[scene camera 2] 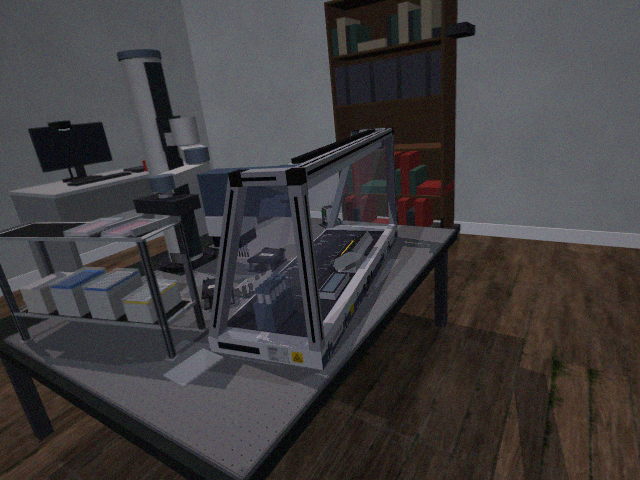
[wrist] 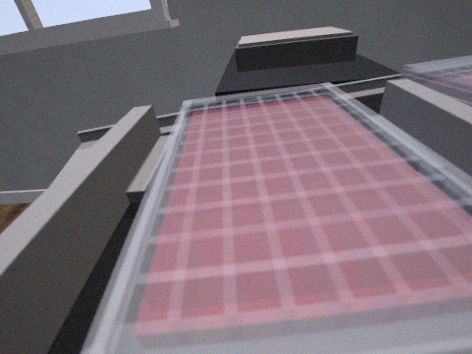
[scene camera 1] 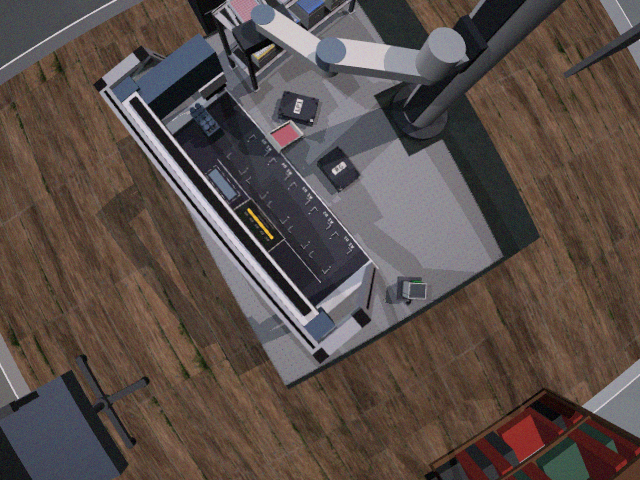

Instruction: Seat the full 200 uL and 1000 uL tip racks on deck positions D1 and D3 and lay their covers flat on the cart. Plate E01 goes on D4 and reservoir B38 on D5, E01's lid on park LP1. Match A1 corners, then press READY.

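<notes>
My gripper [wrist: 266, 113] is shut on a pink gridded plate [wrist: 280, 200] [scene camera 2: 136, 226] under a clear lid; its label is not readable. A finger stands along each long side. The plate is level on the top shelf of the cart [scene camera 2: 148, 281]. Another pink plate [scene camera 2: 88, 227] is beside it. On the lower shelf stand a yellow-edged tip rack [scene camera 2: 149, 302] [scene camera 1: 263, 52] and two blue-topped racks [scene camera 2: 111, 294] [scene camera 2: 77, 293]. Deck positions on the dark deck [scene camera 1: 258, 170] hold no racks. Park LP1 [scene camera 1: 299, 107] [scene camera 2: 267, 258] shows no lid.
A framed enclosure [scene camera 1: 206, 196] [scene camera 2: 305, 258] surrounds the deck. A blue tube rack [scene camera 1: 205, 119] [scene camera 2: 272, 307] stands at one deck end. A pink tray [scene camera 1: 285, 135] and a black RG pad [scene camera 1: 338, 167] lie near the deck edge. A small box [scene camera 1: 414, 290] stands at the bench's far corner.
</notes>
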